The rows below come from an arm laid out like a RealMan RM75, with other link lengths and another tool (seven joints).
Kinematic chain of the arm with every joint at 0, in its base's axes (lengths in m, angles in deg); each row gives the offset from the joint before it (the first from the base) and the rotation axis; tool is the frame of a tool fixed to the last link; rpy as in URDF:
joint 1: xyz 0 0 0.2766 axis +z
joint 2: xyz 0 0 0 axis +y
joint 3: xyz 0 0 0.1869 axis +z
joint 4: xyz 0 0 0 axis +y
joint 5: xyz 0 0 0.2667 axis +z
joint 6: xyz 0 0 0 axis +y
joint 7: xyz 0 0 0.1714 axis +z
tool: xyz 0.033 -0.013 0.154 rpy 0 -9 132.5
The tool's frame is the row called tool.
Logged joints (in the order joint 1, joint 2, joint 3, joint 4, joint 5, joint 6, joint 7), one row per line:
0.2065 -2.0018 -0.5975 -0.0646 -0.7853 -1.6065 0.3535
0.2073 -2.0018 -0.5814 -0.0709 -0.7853 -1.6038 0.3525
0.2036 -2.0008 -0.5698 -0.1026 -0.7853 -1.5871 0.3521
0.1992 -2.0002 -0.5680 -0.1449 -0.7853 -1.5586 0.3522
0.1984 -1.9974 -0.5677 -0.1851 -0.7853 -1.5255 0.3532
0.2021 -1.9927 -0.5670 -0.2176 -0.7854 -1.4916 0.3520
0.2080 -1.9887 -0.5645 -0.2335 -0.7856 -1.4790 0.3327
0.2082 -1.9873 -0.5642 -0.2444 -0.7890 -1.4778 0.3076
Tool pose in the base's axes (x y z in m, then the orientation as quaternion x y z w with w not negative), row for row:
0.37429 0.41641 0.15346 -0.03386 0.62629 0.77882 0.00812
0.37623 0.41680 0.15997 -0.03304 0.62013 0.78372 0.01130
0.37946 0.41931 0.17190 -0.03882 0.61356 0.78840 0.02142
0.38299 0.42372 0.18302 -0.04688 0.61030 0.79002 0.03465
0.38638 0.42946 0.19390 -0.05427 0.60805 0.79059 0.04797
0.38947 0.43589 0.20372 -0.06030 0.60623 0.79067 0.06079
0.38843 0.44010 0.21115 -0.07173 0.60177 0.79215 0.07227
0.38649 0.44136 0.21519 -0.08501 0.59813 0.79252 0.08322
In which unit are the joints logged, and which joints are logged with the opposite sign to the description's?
The joints are logged in radians. Opposite sign: joint 2.
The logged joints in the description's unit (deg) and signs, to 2 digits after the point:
11.83 114.69 -34.23 -3.70 -44.99 -92.05 20.25
11.88 114.69 -33.31 -4.06 -44.99 -91.89 20.20
11.67 114.64 -32.65 -5.88 -44.99 -90.93 20.17
11.41 114.60 -32.54 -8.30 -44.99 -89.30 20.18
11.37 114.44 -32.53 -10.61 -44.99 -87.40 20.24
11.58 114.17 -32.49 -12.47 -45.00 -85.46 20.17
11.92 113.94 -32.34 -13.38 -45.01 -84.74 19.06
11.93 113.86 -32.33 -14.00 -45.21 -84.67 17.62

